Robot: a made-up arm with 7 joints.
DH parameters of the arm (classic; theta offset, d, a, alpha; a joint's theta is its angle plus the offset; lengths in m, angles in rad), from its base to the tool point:
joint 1: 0 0.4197 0 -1.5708
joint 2: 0 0 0 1.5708
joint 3: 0 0.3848 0.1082 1.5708
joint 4: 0 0 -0.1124 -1.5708
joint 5: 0 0.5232 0 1.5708
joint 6: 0 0 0.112 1.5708
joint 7: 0 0 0 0
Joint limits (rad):
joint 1: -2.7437..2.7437
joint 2: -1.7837..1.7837
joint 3: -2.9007..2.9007
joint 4: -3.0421..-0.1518
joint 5: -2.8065..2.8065
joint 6: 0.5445..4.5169
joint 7: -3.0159..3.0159
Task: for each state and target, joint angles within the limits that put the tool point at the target. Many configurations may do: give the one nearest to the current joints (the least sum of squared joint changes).
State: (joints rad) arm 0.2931 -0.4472 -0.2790 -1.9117 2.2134 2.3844 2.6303
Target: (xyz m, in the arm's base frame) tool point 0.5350 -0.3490 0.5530
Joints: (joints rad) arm 0.0613 -0.0650 -0.5327 -2.1681 2.2145 2.3681 2.6303
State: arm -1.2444 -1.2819 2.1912 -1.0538 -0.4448 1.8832 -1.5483
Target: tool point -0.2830 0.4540 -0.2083
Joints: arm -0.6973 -1.3208 2.9007 -1.8591 -0.4944 1.8310 -1.5483
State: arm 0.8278 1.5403 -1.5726 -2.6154 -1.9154 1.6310 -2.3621
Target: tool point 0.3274 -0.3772 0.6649
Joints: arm 0.8615 1.6228 -2.0193 -2.5646 -1.9147 1.5425 -2.3621
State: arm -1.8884 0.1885 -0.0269 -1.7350 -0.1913 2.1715 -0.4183
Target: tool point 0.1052 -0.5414 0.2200
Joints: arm -1.6433 0.2772 0.2274 -2.5676 -0.2330 2.0843 -0.4183
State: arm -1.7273 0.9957 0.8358 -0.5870 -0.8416 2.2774 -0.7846
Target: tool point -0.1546 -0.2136 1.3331
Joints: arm -2.3109 0.3438 0.9972 -0.1518 -0.6565 2.9966 -0.7846
